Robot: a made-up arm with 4 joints. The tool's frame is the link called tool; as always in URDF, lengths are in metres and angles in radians. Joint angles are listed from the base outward. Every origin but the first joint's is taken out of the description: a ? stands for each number. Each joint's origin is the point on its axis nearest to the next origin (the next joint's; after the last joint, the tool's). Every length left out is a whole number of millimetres.
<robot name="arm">
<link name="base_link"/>
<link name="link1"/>
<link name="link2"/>
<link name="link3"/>
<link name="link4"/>
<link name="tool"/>
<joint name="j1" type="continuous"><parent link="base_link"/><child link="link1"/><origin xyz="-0.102 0.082 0.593" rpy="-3.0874 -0.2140 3.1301"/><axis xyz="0 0 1"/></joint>
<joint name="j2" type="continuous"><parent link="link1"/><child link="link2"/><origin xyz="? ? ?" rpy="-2.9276 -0.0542 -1.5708"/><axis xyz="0 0 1"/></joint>
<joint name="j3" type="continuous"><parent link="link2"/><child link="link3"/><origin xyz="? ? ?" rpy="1.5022 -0.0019 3.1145"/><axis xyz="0 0 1"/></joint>
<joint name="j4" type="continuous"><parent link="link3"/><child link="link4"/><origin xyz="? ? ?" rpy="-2.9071 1.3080 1.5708"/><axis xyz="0 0 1"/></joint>
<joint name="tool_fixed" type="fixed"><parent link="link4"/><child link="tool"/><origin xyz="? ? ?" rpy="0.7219 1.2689 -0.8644"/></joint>
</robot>
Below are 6 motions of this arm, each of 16 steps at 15 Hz.
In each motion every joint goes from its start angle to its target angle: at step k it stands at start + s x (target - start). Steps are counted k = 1, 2, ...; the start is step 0. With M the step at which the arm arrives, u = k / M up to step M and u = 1 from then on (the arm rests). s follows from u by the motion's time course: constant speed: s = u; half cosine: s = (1 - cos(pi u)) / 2; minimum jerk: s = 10 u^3 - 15 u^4 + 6 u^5.
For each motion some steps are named. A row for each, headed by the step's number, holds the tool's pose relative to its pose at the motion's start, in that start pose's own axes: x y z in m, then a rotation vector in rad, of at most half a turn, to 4 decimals.
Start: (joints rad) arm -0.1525 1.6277 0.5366 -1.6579
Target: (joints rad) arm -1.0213 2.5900 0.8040 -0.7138
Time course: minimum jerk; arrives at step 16
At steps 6, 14, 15, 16:
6: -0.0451 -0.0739 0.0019 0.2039 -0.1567 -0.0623
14: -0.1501 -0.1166 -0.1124 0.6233 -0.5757 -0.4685
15: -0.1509 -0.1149 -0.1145 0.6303 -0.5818 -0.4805
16: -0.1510 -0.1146 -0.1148 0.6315 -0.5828 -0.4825

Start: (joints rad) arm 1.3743 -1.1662 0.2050 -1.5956
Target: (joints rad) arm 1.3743 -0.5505 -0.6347 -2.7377
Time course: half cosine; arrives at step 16
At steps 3, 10, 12, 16:
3: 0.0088 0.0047 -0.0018 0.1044 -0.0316 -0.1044
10: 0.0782 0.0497 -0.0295 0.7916 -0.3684 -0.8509
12: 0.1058 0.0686 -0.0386 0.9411 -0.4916 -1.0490
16: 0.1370 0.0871 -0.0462 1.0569 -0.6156 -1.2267

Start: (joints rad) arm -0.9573 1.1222 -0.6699 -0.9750
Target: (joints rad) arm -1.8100 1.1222 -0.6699 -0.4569
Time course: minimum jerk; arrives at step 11
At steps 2, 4, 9, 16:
2: 0.0087 -0.0108 0.0081 0.0057 0.0266 0.0194
4: 0.0528 -0.0625 0.0395 0.0335 0.1455 0.1189
9: 0.2182 -0.2272 0.0644 0.1442 0.4451 0.5252
16: 0.2292 -0.2368 0.0621 0.1527 0.4588 0.5545

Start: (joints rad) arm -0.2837 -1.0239 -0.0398 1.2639
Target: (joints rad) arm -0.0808 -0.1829 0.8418 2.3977
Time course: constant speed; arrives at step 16
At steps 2, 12, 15, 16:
2: -0.0142 0.0467 -0.0312 -0.0639 -0.0397 -0.0675
12: 0.0557 0.2770 -0.0982 -0.2896 0.0647 -0.4536
15: 0.1105 0.3251 -0.0852 -0.3201 0.1912 -0.5411
16: 0.1307 0.3375 -0.0782 -0.3262 0.2414 -0.5633

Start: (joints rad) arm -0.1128 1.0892 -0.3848 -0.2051
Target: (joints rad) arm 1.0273 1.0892 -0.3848 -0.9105
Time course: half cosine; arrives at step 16
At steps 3, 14, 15, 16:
3: -0.0024 0.0350 0.0006 -0.0271 -0.0134 -0.0602
14: 0.0340 0.3666 -0.1508 -0.3548 -0.3495 -0.5665
15: 0.0370 0.3746 -0.1601 -0.3671 -0.3651 -0.5776
16: 0.0380 0.3772 -0.1633 -0.3713 -0.3705 -0.5813

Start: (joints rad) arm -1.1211 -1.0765 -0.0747 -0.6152
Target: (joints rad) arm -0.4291 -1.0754 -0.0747 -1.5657
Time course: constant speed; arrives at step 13
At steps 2, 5, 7, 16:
2: -0.0071 -0.0041 -0.0092 0.0367 -0.0257 -0.0061
5: -0.0178 -0.0125 -0.0240 0.0931 -0.0633 -0.0106
7: -0.0248 -0.0195 -0.0346 0.1315 -0.0872 -0.0106
16: -0.0438 -0.0475 -0.0678 0.2508 -0.1502 0.0020

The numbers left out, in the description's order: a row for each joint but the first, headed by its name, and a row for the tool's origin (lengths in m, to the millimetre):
j2: -0.017 0.066 0.000
j3: -0.030 -0.049 0.000
j4: -0.211 -0.379 0.000
tool: 0.001 -0.188 0.000

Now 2 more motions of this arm.
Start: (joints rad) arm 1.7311 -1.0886 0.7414 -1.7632
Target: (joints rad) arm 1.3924 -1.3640 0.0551 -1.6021
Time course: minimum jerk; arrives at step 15
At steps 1, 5, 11, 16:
1: 0.0002 0.0008 -0.0004 -0.0013 -0.0005 -0.0014
5: 0.0174 0.0637 -0.0357 -0.1013 -0.0357 -0.1089
11: 0.1363 0.2287 -0.1652 -0.4039 -0.1224 -0.4830
16: 0.1675 0.2503 -0.1893 -0.4550 -0.1333 -0.5559

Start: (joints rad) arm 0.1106 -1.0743 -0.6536 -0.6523
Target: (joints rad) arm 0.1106 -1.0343 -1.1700 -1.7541
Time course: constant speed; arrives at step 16
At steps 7, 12, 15, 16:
7: 0.0593 -0.0299 0.0359 0.4008 0.0535 -0.2696
12: 0.0880 -0.0416 0.0395 0.6600 0.0444 -0.4979
15: 0.1002 -0.0416 0.0353 0.8026 0.0167 -0.6451
16: 0.1036 -0.0402 0.0331 0.8478 0.0035 -0.6954

